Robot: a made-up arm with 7 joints. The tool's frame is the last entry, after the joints. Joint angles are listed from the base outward.
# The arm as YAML. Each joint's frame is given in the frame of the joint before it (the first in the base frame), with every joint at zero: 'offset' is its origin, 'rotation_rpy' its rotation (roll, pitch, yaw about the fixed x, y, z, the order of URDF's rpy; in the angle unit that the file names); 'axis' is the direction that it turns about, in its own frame. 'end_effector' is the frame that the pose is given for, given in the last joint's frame.
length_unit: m
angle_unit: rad
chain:
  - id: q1
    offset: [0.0, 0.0, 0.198]
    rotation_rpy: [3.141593, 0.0, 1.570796]
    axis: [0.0, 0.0, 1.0]
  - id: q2
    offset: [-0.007, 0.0, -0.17]
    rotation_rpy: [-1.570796, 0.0, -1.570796]
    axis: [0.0, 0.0, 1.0]
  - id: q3
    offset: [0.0, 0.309, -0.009]
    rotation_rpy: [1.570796, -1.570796, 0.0]
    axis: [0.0, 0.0, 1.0]
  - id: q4
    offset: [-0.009, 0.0, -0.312]
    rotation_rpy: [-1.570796, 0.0, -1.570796]
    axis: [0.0, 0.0, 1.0]
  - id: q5
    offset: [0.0, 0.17, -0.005]
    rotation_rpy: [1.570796, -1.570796, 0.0]
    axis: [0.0, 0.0, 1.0]
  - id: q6
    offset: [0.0, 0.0, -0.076]
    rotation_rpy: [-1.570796, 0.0, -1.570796]
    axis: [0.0, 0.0, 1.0]
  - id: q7
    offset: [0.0, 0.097, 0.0]
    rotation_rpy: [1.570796, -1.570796, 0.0]
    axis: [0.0, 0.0, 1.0]
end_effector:
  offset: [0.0, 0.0, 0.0]
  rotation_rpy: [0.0, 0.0, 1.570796]
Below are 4 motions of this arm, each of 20 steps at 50 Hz.
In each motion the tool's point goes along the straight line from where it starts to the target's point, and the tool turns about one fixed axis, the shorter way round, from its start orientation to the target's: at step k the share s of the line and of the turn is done. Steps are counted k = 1, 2, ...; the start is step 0. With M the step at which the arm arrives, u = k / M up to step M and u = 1 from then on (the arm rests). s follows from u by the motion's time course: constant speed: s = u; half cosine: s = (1 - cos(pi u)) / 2; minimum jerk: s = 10 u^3 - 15 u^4 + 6 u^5.
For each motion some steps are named. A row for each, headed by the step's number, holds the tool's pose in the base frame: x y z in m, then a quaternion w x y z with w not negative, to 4 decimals.
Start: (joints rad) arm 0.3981 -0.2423 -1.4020 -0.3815 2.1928 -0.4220 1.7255
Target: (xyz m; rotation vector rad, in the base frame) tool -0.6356 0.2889 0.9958 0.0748 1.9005 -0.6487
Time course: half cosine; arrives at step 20
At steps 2, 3, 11, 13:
2: -0.2925 0.0024 1.2654 0.2824 -0.0781 0.9494 -0.1128
3: -0.3031 0.0112 1.2571 0.2909 -0.0748 0.9465 -0.1181
11: -0.4873 0.1650 1.1123 0.4330 -0.0163 0.8773 -0.2065
13: -0.5396 0.2087 1.0712 0.4707 0.0006 0.8517 -0.2304

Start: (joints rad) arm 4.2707 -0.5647 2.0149 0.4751 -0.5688 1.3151 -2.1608
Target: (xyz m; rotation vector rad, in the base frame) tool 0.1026 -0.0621 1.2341 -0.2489 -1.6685 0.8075
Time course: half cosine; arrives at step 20
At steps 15, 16, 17, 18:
15: 0.1453 -0.1042 1.2054 0.6089 -0.0692 -0.7139 0.3389
16: 0.1304 -0.0895 1.2154 0.6037 -0.0824 -0.7154 0.3419
17: 0.1185 -0.0778 1.2234 0.5995 -0.0930 -0.7165 0.3443
18: 0.1097 -0.0691 1.2293 0.5963 -0.1008 -0.7173 0.3460

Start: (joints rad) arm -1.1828 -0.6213 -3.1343 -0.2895 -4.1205 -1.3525 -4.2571
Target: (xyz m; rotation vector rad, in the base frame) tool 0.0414 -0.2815 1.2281 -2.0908 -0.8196 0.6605
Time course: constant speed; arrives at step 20
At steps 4, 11, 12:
4: -0.0829 -0.4501 1.1319 0.6049 -0.7347 -0.1710 0.2553
11: -0.0285 -0.3763 1.1740 0.5156 -0.7806 -0.2396 0.2598
12: -0.0207 -0.3658 1.1800 0.5022 -0.7862 -0.2491 0.2601

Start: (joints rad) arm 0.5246 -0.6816 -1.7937 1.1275 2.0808 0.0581 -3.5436
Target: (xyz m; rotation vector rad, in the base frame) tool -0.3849 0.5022 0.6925 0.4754 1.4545 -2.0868
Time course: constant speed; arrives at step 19
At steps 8, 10, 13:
8: -0.3409 0.5083 0.8329 0.2364 0.2733 0.6516 -0.6670
10: -0.3489 0.5072 0.8074 0.2438 0.2563 0.6330 -0.6886
13: -0.3609 0.5055 0.7691 0.2543 0.2304 0.6038 -0.7195

